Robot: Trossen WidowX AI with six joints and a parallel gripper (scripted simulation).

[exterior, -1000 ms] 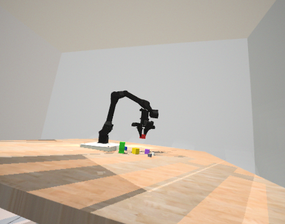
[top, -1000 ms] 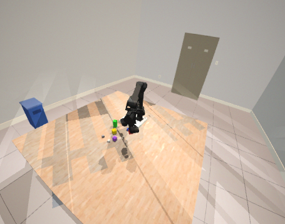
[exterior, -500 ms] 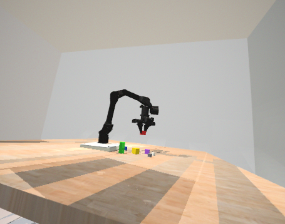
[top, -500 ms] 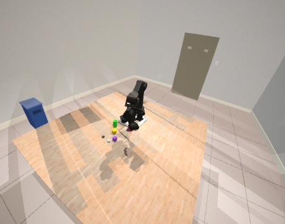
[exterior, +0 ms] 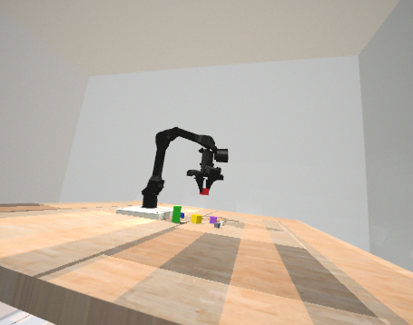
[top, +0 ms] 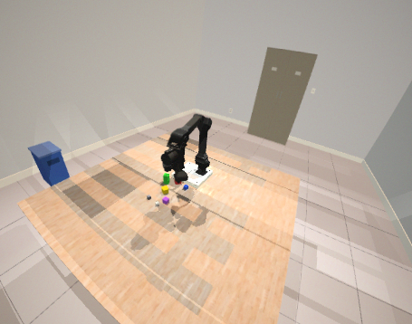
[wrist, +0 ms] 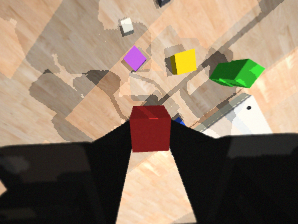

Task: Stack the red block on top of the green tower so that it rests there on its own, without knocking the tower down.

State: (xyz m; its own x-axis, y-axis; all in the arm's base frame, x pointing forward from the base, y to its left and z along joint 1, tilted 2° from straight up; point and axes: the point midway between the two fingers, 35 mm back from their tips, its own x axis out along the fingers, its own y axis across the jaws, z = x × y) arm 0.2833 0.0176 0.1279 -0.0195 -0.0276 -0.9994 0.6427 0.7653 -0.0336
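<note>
The yellow block is 90 mm to the right of my gripper tip and 110 mm below it. Round my gripper tip: red block: 10 mm above; then blue block: 100 mm behind, 10 mm to the right, 120 mm below; then purple block: 60 mm ahead, 30 mm to the right, 110 mm below.
</note>
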